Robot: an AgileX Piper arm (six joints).
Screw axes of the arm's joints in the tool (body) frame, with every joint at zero. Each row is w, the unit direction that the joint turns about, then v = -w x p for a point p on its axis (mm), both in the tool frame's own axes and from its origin. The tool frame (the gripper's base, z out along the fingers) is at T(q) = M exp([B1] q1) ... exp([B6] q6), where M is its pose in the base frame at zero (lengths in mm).
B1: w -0.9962 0 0.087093 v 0.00 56.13 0.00
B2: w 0 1 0 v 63.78 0.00 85.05
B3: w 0 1 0 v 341.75 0.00 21.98
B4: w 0 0 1 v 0.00 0.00 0.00
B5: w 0 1 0 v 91.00 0.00 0.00
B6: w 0 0 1 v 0.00 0.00 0.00
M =
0.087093 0 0.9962 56.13
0 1 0 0.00
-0.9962 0 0.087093 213.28
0 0 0 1
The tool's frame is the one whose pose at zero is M.
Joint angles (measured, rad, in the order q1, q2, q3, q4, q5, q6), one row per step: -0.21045, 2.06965, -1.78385, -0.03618, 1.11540, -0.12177; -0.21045, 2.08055, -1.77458, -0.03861, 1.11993, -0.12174; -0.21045, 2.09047, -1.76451, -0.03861, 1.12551, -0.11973; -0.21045, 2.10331, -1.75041, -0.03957, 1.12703, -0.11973; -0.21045, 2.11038, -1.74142, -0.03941, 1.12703, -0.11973; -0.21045, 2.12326, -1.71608, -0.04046, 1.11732, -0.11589; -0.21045, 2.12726, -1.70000, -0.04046, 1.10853, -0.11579; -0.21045, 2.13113, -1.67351, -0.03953, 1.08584, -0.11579; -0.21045, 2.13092, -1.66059, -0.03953, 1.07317, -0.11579; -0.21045, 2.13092, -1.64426, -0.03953, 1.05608, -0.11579; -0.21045, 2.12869, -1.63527, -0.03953, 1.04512, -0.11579; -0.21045, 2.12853, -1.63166, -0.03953, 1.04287, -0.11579; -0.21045, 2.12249, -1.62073, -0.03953, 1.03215, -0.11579; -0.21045, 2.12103, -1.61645, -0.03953, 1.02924, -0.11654; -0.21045, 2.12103, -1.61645, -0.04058, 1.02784, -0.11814; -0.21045, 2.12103, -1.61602, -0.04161, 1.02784, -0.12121
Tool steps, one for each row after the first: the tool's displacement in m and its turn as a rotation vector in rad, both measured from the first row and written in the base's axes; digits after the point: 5 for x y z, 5 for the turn. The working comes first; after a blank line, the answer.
Tool pose at each row, in the base's axes (x y z in m, rotation vector in rad; the steps are taken from these numbers as rounded here): 0.43193, -0.09529, 0.23662, 0.11126, 2.88983, -0.11101; 0.43159, -0.09543, 0.22919, 0.11072, 2.91467, -0.10903; 0.43088, -0.09528, 0.22199, 0.11427, 2.93990, -0.10318; 0.43011, -0.09520, 0.21256, 0.11422, 2.96829, -0.09816; 0.42952, -0.09506, 0.20709, 0.11448, 2.98421, -0.09430; 0.42779, -0.09476, 0.19499, 0.11945, 3.01233, -0.08860; 0.42647, -0.09447, 0.18923, 0.11923, 3.02353, -0.08578; 0.42467, -0.09397, 0.18106, 0.11863, 3.03101, -0.08216; 0.42373, -0.09375, 0.17804, 0.11794, 3.03105, -0.08184; 0.42260, -0.09347, 0.17412, 0.11700, 3.03030, -0.08158; 0.42199, -0.09332, 0.17295, 0.11636, 3.02613, -0.08227; 0.42158, -0.09323, 0.17215, 0.11626, 3.02732, -0.08193; 0.42042, -0.09296, 0.17214, 0.11561, 3.02154, -0.08301; 0.41989, -0.09284, 0.17173, 0.11432, 3.02151, -0.08302; 0.41999, -0.09295, 0.17175, 0.11109, 3.02040, -0.08485; 0.41991, -0.09301, 0.17165, 0.10574, 3.02121, -0.08639

-0.00034, -0.00014, -0.00743, 0.00280, 0.02465, 0.00031; -0.00105, 0.00001, -0.01463, 0.00854, 0.04950, -0.00182; -0.00182, 0.00009, -0.02406, 0.01354, 0.07754, -0.00164; -0.00241, 0.00023, -0.02953, 0.01703, 0.09321, -0.00165; -0.00414, 0.00053, -0.04163, 0.02277, 0.12101, -0.00474; -0.00546, 0.00082, -0.04739, 0.02521, 0.13204, -0.00448; -0.00726, 0.00132, -0.05556, 0.02793, 0.13931, -0.00386; -0.00820, 0.00154, -0.05858, 0.02808, 0.13933, -0.00339; -0.00933, 0.00182, -0.06250, 0.02813, 0.13856, -0.00274; -0.00994, 0.00197, -0.06367, 0.02740, 0.13443, -0.00233; -0.01035, 0.00206, -0.06447, 0.02768, 0.13559, -0.00225; -0.01151, 0.00233, -0.06448, 0.02661, 0.12987, -0.00185; -0.01204, 0.00245, -0.06489, 0.02650, 0.12983, -0.00101; -0.01194, 0.00234, -0.06487, 0.02497, 0.12879, 0.00097; -0.01202, 0.00228, -0.06497, 0.02357, 0.12963, 0.00435
